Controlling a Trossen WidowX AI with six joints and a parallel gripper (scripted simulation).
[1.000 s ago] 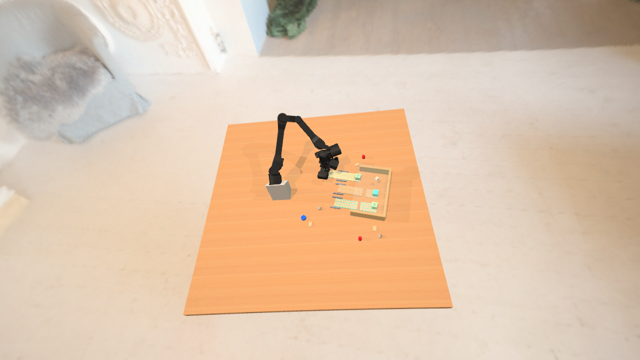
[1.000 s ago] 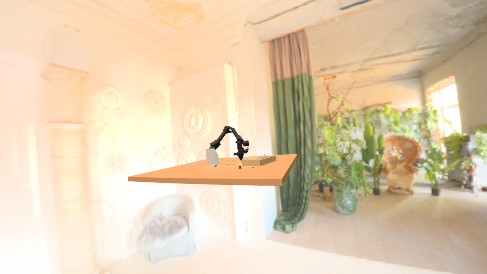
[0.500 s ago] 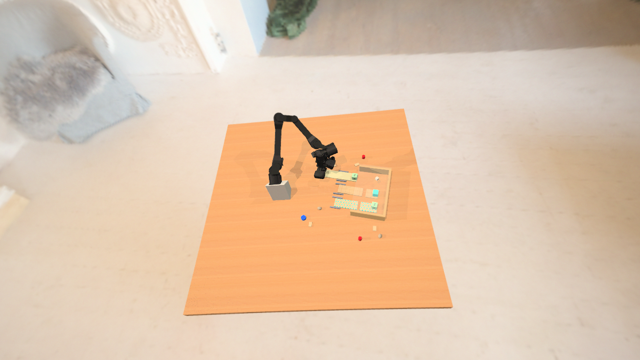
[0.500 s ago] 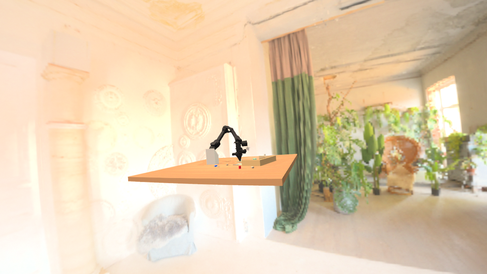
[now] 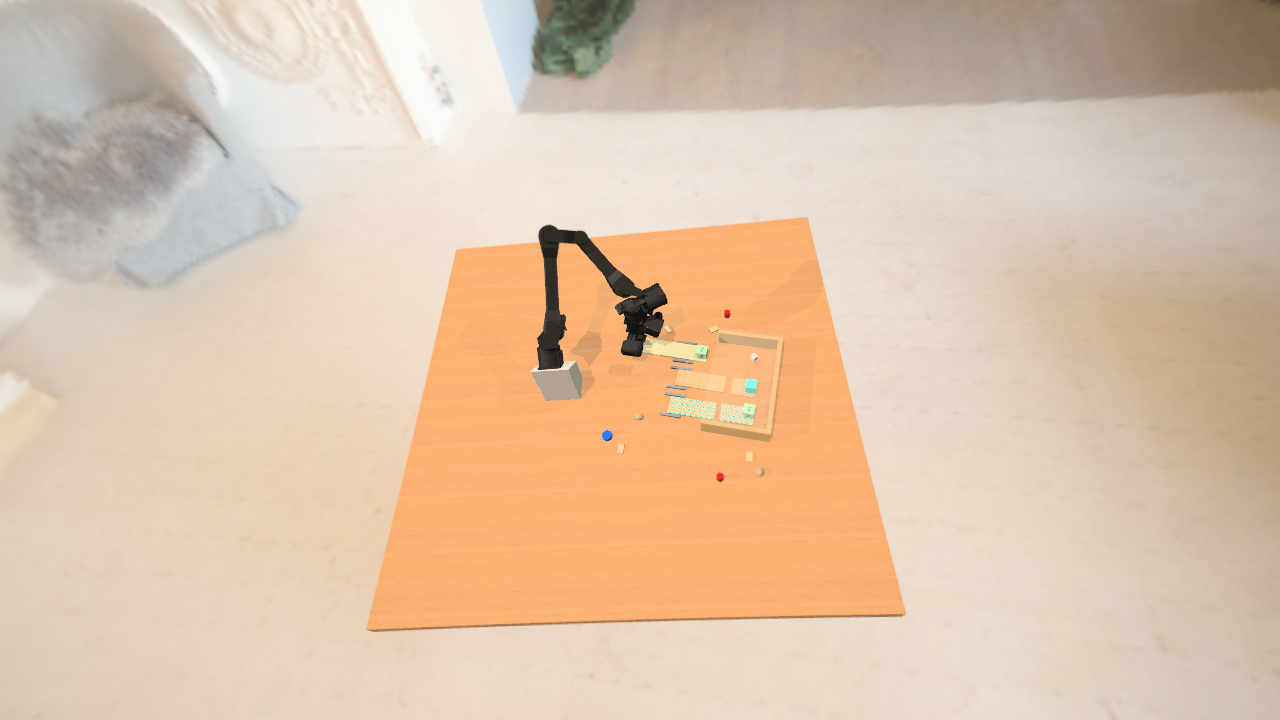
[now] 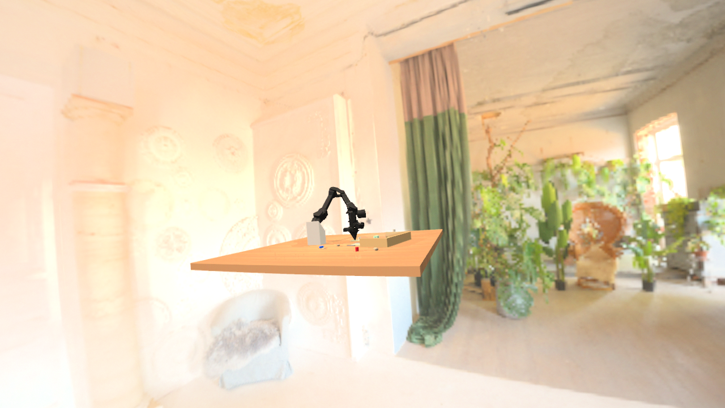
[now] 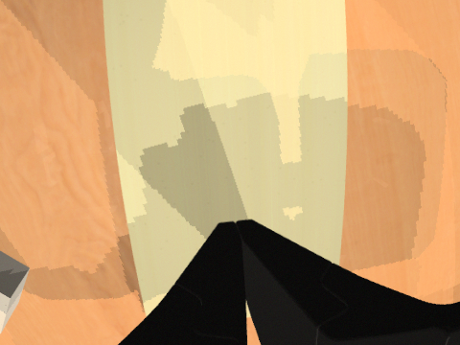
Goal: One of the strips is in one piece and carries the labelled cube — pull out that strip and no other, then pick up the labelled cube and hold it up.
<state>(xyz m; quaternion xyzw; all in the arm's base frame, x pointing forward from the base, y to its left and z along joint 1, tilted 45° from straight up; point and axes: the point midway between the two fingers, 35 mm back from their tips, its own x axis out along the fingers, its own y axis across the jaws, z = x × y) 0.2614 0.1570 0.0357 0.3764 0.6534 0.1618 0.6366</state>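
Right now the pale yellow strip is 9 cm ahead of my gripper tip and 3 cm to the right of it. From my gripper tip the other things lie so: tan strip 17 cm ahead, 16 cm to the right; dotted strip 13 cm ahead, 25 cm to the right.
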